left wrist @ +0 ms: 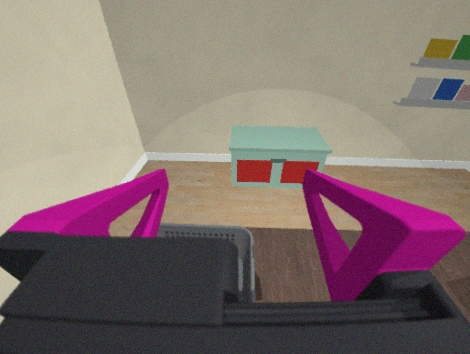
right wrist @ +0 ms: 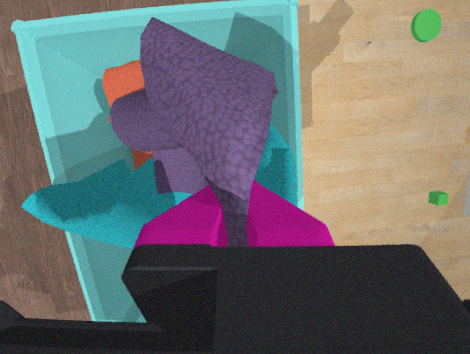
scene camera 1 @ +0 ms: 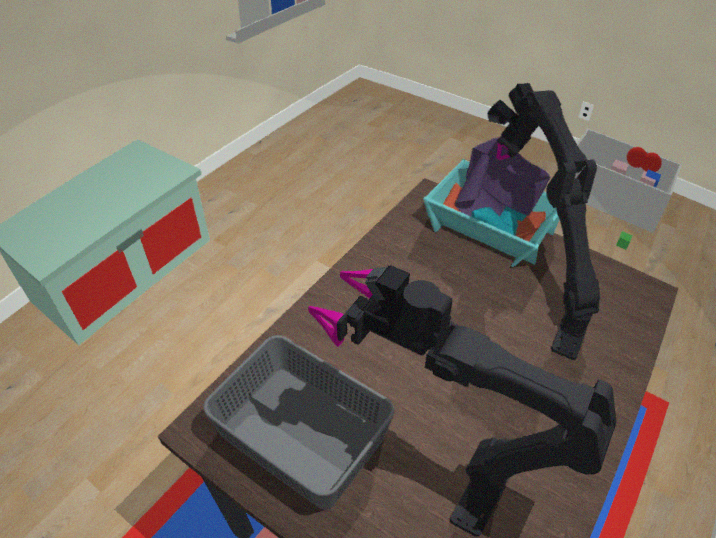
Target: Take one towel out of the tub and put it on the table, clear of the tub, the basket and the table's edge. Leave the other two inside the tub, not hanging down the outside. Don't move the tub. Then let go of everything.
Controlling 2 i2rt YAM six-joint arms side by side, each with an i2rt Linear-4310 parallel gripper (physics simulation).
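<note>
The purple towel (scene camera 1: pixel 520 179) (right wrist: pixel 210 110) hangs from my right gripper (scene camera 1: pixel 502 151) (right wrist: pixel 234 176), which is shut on a pinch of it above the tub. Its lower folds reach down into the turquoise tub (scene camera 1: pixel 480 230) (right wrist: pixel 150 14). The teal towel (scene camera 1: pixel 496 219) (right wrist: pixel 95 215) lies in the tub; in the right wrist view one corner overlaps the rim toward the table. The orange towel (scene camera 1: pixel 531 224) (right wrist: pixel 122 82) is in the tub, partly covered. My left gripper (scene camera 1: pixel 325 290) (left wrist: pixel 235 176) is open and empty above the table, between tub and basket.
The grey basket (scene camera 1: pixel 289 451) (left wrist: pixel 245 235) stands near the table's near left corner. The brown table (scene camera 1: pixel 428 404) (left wrist: pixel 280 270) extends between basket and tub. The tub stands near the far edge. A grey bin (scene camera 1: pixel 628 196) and green block (scene camera 1: pixel 623 240) (right wrist: pixel 438 198) are on the floor beyond.
</note>
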